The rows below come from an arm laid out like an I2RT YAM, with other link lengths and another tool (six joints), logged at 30 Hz.
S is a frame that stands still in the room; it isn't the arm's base.
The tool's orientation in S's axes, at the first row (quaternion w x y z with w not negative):
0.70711 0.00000 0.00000 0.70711
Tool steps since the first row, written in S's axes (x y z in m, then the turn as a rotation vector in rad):
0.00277 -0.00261 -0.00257 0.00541 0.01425 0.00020
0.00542 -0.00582 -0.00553 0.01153 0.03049 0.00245
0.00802 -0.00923 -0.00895 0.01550 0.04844 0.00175
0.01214 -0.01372 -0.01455 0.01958 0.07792 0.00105
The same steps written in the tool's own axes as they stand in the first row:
-0.00261 -0.00277 -0.00257 0.01425 -0.00541 0.00020
-0.00582 -0.00542 -0.00553 0.03049 -0.01153 0.00245
-0.00923 -0.00802 -0.00895 0.04844 -0.01550 0.00175
-0.01372 -0.01214 -0.01455 0.07792 -0.01958 0.00105

